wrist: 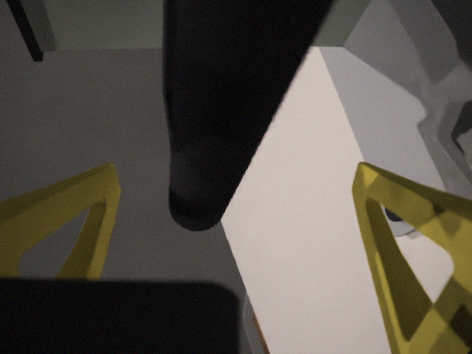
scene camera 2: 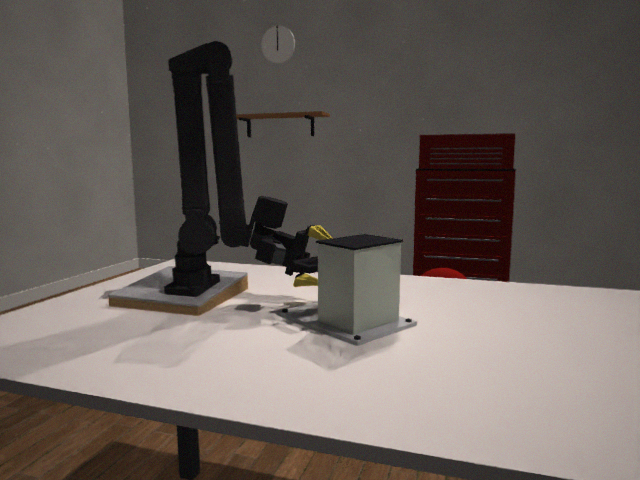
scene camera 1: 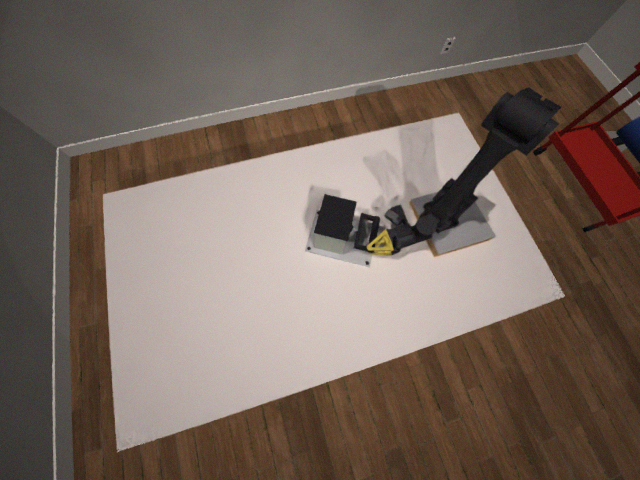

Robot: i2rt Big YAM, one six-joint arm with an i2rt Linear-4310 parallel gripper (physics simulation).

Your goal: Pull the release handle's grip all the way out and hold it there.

Labels:
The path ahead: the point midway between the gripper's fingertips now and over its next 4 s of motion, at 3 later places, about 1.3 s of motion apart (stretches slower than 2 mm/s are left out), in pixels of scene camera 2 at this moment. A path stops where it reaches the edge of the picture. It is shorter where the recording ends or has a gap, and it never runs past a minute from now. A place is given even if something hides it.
The gripper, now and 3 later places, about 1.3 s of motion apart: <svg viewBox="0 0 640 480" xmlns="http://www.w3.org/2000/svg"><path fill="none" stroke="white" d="M335 265L328 269L324 274L308 269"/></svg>

